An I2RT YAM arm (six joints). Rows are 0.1 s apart.
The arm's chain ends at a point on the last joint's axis. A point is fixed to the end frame.
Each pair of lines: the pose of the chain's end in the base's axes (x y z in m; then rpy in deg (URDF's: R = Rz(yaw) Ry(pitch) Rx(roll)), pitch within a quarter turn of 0, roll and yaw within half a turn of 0), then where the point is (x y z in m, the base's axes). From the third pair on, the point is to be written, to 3 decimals.
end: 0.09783, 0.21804, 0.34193, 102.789, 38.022, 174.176
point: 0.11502 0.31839 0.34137
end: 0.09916, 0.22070, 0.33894, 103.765, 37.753, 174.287
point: 0.11719 0.32089 0.33698
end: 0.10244, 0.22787, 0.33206, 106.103, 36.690, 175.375
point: 0.121 0.328 0.327
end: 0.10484, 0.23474, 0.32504, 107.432, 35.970, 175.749
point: 0.124 0.334 0.318
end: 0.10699, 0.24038, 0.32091, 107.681, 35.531, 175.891
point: 0.126 0.340 0.313
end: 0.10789, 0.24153, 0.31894, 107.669, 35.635, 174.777
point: 0.129 0.341 0.311
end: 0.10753, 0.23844, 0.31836, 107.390, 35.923, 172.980
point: 0.131 0.337 0.311
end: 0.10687, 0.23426, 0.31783, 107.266, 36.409, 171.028
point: 0.134 0.332 0.311
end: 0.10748, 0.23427, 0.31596, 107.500, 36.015, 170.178
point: 0.136 0.332 0.308
